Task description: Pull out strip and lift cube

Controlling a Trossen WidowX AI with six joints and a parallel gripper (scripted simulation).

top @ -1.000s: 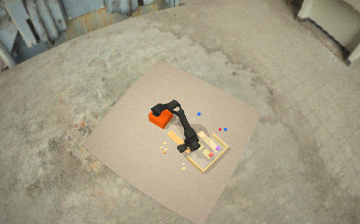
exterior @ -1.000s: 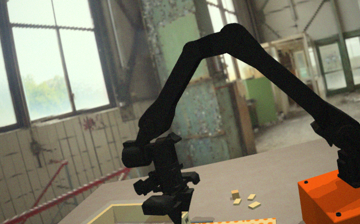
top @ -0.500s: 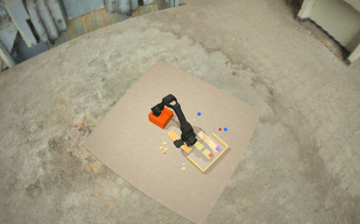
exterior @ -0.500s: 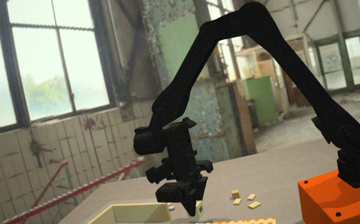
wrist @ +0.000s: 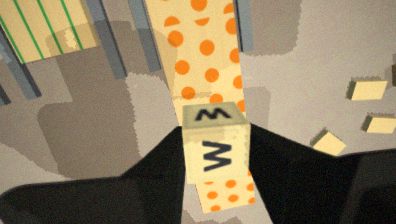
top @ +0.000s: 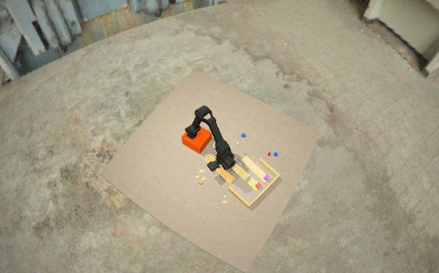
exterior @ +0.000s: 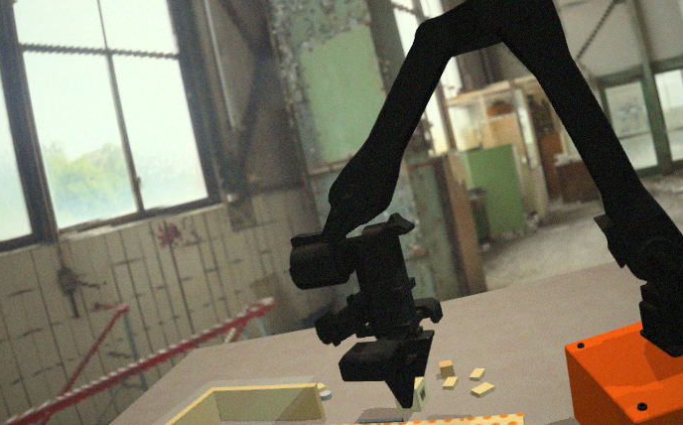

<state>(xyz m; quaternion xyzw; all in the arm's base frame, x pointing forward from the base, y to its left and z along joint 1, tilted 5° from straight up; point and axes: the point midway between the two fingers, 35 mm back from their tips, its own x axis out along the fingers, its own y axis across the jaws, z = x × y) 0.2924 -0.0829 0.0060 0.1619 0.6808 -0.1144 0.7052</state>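
Now: the dotted strip 1 cm to the right of my gripper tip and 5 cm below it.
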